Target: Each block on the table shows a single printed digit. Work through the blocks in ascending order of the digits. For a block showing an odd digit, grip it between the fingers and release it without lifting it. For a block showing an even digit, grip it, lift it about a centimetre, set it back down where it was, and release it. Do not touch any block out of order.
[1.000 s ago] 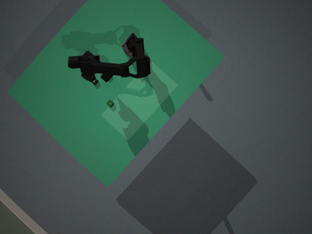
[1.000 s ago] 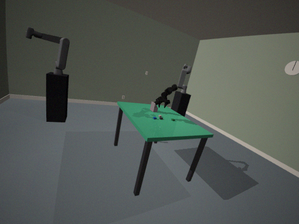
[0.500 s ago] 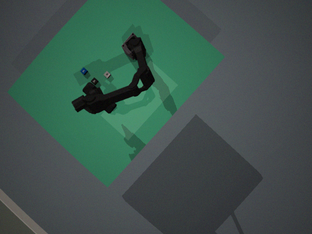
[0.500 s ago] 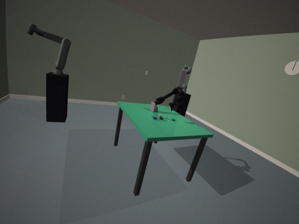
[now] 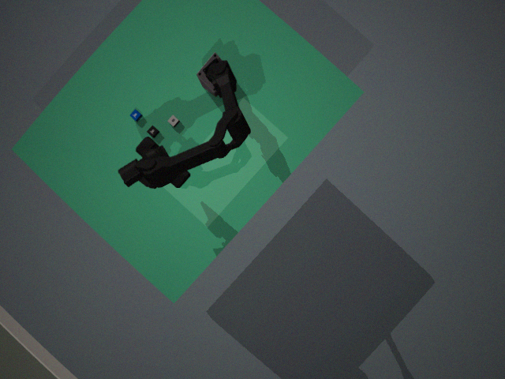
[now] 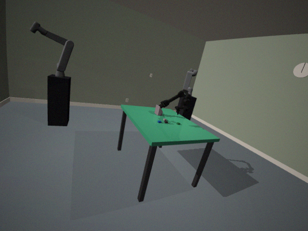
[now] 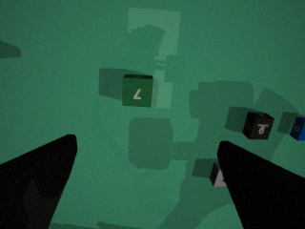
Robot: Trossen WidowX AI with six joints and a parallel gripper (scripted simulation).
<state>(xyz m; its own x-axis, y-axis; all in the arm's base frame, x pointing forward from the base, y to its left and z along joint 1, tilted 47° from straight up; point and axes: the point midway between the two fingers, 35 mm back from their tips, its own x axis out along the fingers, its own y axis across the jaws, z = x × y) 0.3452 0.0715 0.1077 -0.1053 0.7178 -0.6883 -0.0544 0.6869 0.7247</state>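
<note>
The white block lies 11 cm behind my gripper tip, 13 cm to the right of it and 12 cm below it. From my gripper tip the other things lie so: blue block: 3 cm behind, 25 cm to the right, 12 cm below; black block: 3 cm behind, 16 cm to the right, 12 cm below; green block: 1 cm to the left, 12 cm below.
</note>
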